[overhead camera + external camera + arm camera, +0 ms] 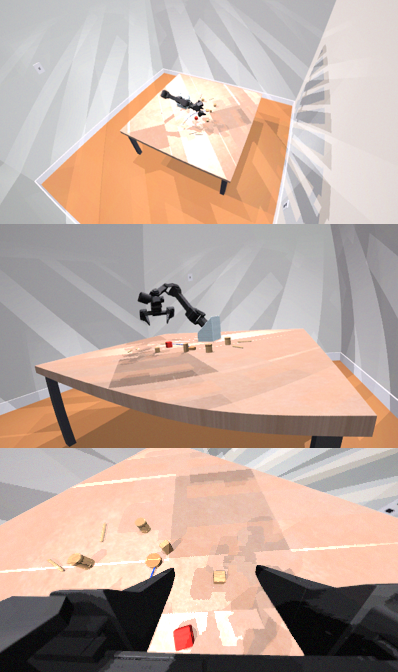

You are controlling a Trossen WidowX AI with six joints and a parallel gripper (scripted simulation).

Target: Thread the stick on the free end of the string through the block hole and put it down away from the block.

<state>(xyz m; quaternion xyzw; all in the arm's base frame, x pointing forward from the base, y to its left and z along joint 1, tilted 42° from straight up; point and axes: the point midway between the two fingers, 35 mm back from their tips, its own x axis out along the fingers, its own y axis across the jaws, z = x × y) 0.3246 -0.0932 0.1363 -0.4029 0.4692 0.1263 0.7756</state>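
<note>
Right now the red block is 100 mm behind my gripper tip, 10 mm to the right of it and 120 mm below it. Also, from my gripper tip: thin wooden stick: 210 mm behind, 80 mm to the right, 130 mm below; round wooden button: 20 mm behind, 160 mm to the left, 130 mm below; small wooden piece: 30 mm ahead, 120 mm below.
</note>
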